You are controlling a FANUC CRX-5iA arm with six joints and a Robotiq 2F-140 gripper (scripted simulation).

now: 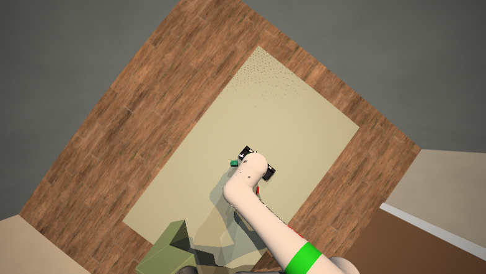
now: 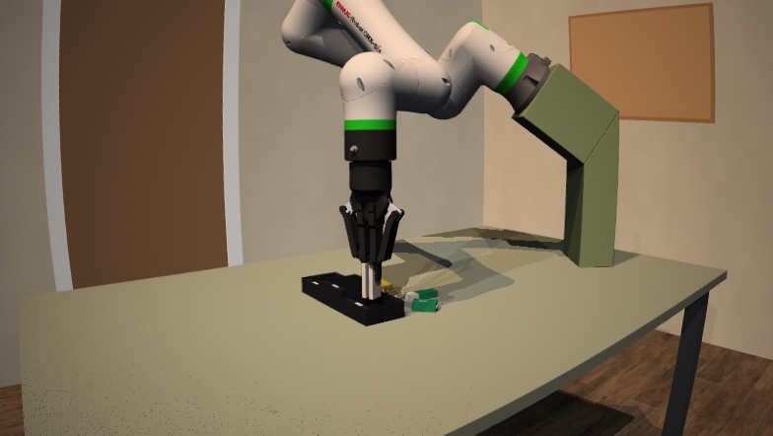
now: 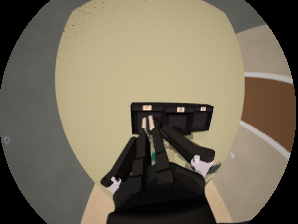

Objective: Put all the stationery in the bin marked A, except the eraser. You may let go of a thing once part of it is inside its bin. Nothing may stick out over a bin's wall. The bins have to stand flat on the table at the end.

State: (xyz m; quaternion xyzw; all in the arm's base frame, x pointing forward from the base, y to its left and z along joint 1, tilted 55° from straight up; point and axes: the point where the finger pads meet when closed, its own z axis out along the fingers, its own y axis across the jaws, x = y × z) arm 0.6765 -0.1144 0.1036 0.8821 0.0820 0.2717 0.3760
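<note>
Right now the yellow block is 16 cm behind my hand, 8 cm to the right of it and 6 cm below it. Round my hand: brass thing: 12 cm behind, 5 cm to the right, 6 cm below; green block: 8 cm behind, 8 cm to the left, 6 cm below; green-and-white block: 13 cm behind, 3 cm to the left, 6 cm below.
</note>
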